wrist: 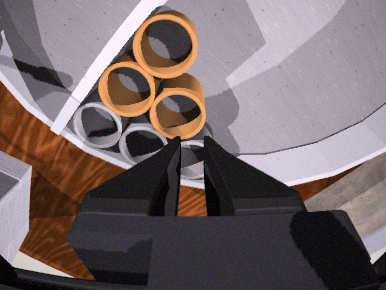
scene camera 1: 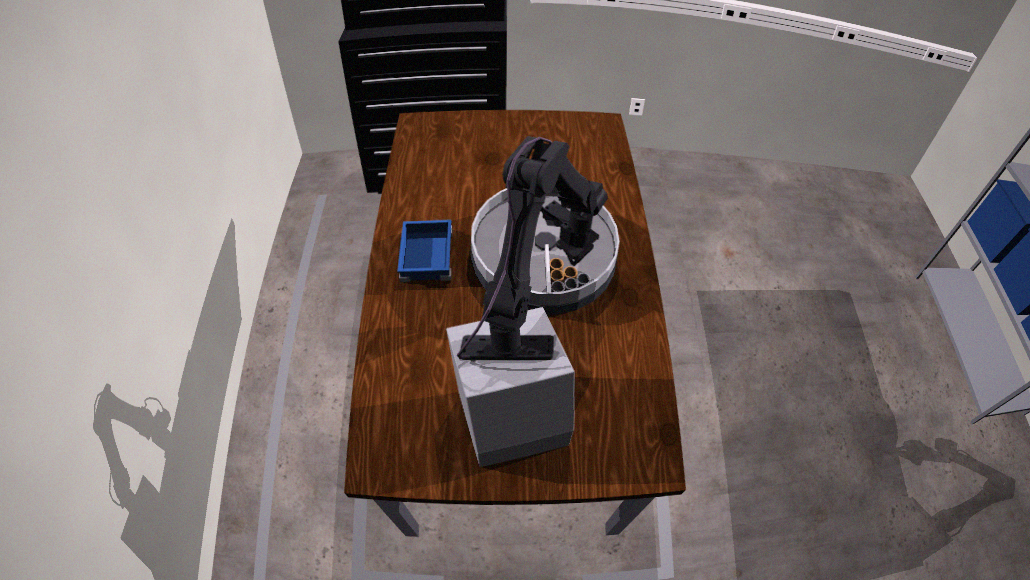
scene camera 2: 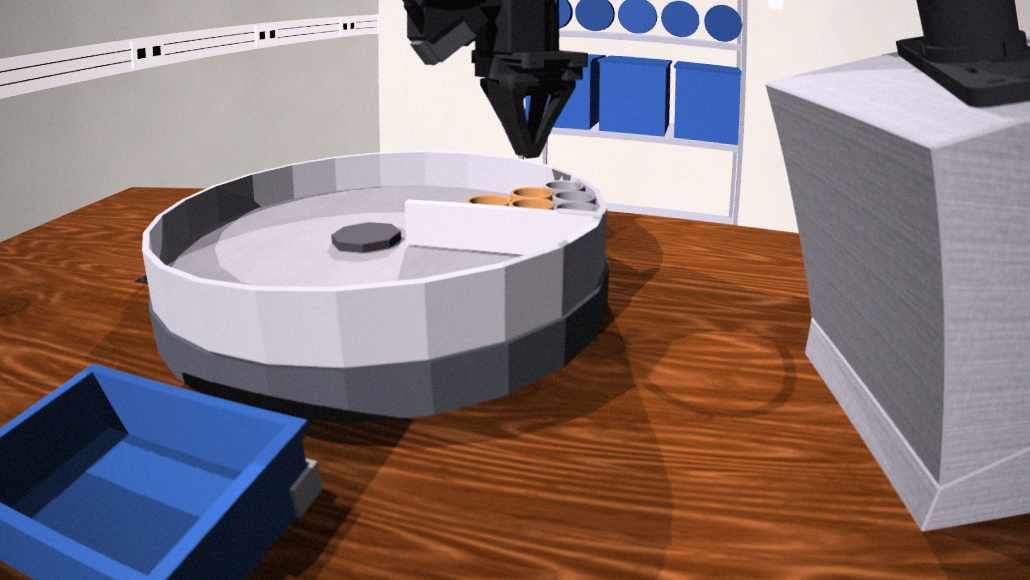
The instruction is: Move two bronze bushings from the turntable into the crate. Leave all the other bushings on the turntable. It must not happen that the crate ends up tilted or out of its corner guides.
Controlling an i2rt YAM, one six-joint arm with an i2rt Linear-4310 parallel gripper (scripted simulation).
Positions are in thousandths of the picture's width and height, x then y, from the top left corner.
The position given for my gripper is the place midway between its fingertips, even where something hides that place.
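Observation:
I see a blue crate (scene camera 2: 108,801), and scene camera 1 shows the blue crate (scene camera 1: 413,423) too, though in the wrist view the blue crate is out of frame. There is a bronze bushing (wrist: 437,426), a bronze bushing (wrist: 302,336) and also a bronze bushing (wrist: 387,212). I see a grey bushing (wrist: 499,574) as well, with a grey bushing (wrist: 242,447) and a grey bushing (wrist: 351,512). My gripper (scene camera 2: 512,270) is visible; the wrist view shows my gripper (wrist: 499,502), and scene camera 1 shows my gripper (scene camera 1: 558,454).

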